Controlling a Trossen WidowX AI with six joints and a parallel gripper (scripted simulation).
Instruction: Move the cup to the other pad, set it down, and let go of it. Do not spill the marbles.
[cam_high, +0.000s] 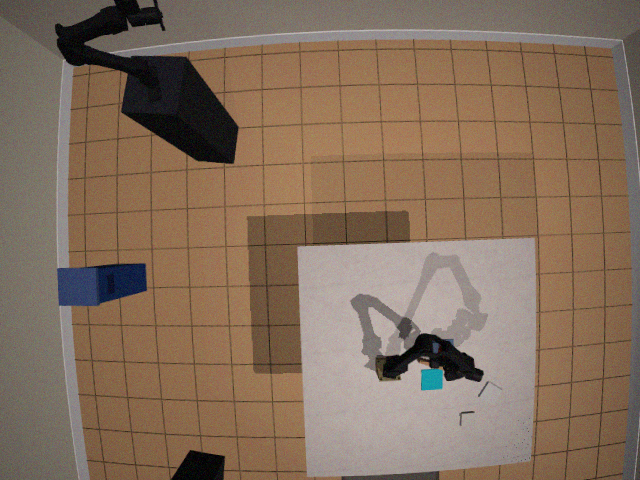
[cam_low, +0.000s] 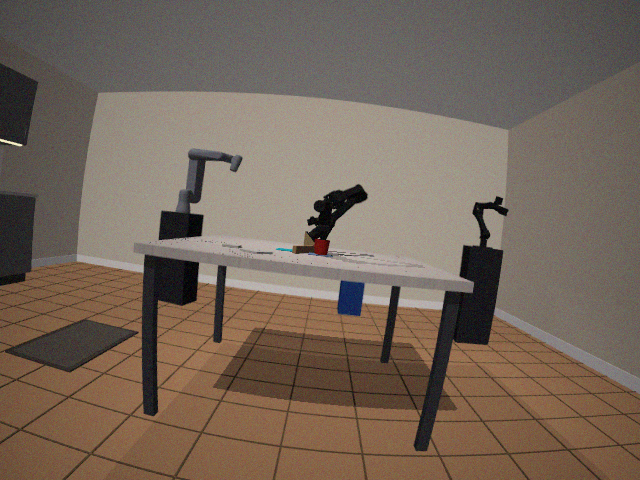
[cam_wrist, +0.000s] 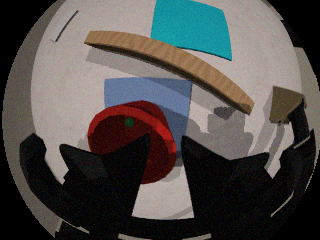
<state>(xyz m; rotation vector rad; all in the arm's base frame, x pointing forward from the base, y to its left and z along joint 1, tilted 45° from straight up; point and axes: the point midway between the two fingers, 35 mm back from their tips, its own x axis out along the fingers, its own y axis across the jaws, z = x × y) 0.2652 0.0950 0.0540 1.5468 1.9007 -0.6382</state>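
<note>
My gripper tip is now 3 cm short of the red cup. The rest, counted from my gripper tip: low wooden bar (1 cm ahead, 8 cm to the right, 4 cm below); then cyan pad (1 cm behind, 16 cm to the right, 5 cm below); then pale blue pad (3 cm ahead, 5 cm below).
</note>
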